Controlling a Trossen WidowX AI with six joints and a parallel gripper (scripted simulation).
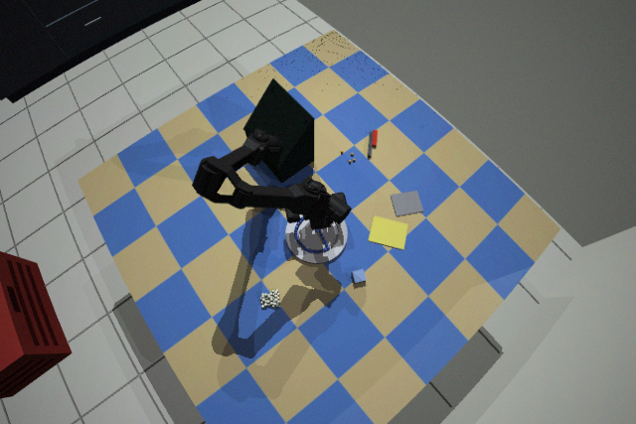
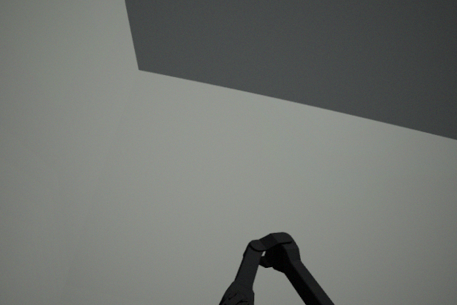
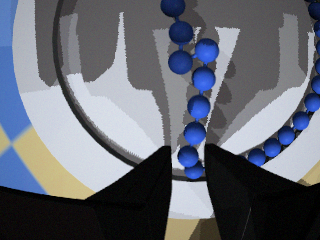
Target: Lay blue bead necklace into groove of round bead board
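Now: the round white bead board 5 cm ahead of my gripper tip, 3 cm to the right of it and 1 cm below it. From my gripper tip the other things lie so: small blue cube: 24 cm ahead, 1 cm to the left, 1 cm below; grey square: 12 cm ahead, 29 cm to the left, 1 cm below; yellow pad: 17 cm ahead, 17 cm to the left, 1 cm below.
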